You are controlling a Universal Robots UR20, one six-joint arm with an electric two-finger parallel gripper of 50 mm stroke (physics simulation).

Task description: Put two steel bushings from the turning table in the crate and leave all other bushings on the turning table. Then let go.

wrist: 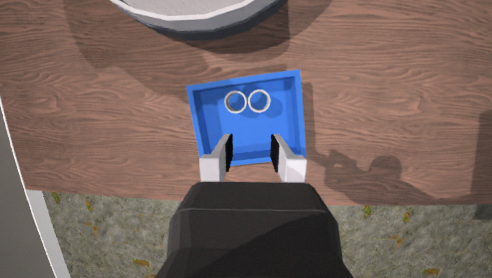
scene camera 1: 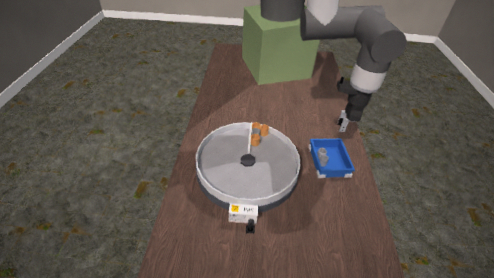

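Seen in the pictures: gripper, fingertip midpoint: [wrist: 251, 145] [scene camera 1: 340, 127]; arm's base at its link origin: [scene camera 1: 281, 13].
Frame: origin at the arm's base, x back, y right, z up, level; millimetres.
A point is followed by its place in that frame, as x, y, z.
Two steel bushings stand upright side by side in the blue crate [scene camera 1: 343, 171] {-898, -218, -314} [wrist: 195, 117] {-901, -169, -298}, near its turntable-side wall. In the wrist view they are the left bushing [wrist: 227, 109] {-845, -159, -305} and the right bushing [wrist: 268, 109] {-777, -162, -305}, close together. In the scene view the two bushings [scene camera 1: 323, 158] {-814, -153, -329} partly overlap. My gripper [scene camera 1: 343, 121] {-802, -186, -157} [wrist: 251, 145] {-802, -186, -157} is open and empty, above and behind the crate. On the turning table [scene camera 1: 225, 172] {-938, 271, -295} [wrist: 190, 22] {-885, -27, -277}, orange bushings [scene camera 1: 255, 140] {-785, 152, -261} [scene camera 1: 264, 130] {-721, 110, -259} [scene camera 1: 256, 125] {-673, 144, -274} stand around a grey, steel-looking bushing [scene camera 1: 256, 131] {-713, 145, -274} beside the white divider; it is partly hidden.
The turning table has a raised rim and a dark centre hub [scene camera 1: 247, 160] {-877, 185, -287}. A white box [scene camera 1: 243, 214] {-1125, 199, -292} with a yellow label and a small black part [scene camera 1: 250, 227] {-1156, 173, -325} are at its front. A green block [scene camera 1: 285, 52] {-177, -24, -154} stands at the back of the wooden table [scene camera 1: 200, 240] {-1198, 344, -348}.
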